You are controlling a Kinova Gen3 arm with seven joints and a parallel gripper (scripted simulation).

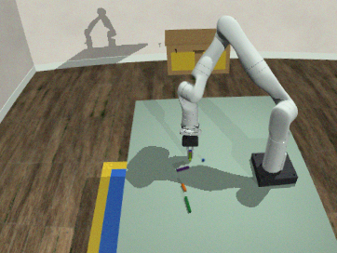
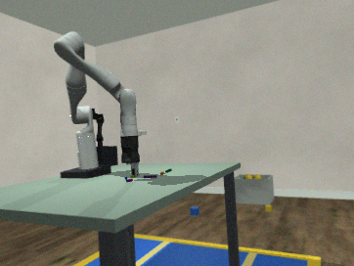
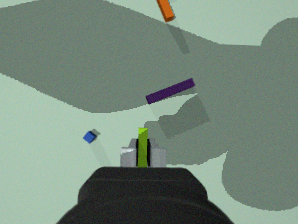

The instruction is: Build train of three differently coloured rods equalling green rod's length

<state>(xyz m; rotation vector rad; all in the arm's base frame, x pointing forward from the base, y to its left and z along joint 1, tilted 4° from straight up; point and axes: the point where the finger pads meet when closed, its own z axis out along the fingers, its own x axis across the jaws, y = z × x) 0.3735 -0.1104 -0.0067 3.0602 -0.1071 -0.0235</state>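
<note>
My hand is 10 mm above the lime rod. Also, from my hand: orange rod: 180 mm to the left, 30 mm below, 30 mm ahead; then magenta rod: 30 mm to the right, 30 mm below; then purple rod: 60 mm to the left, 40 mm ahead, 30 mm below.
</note>
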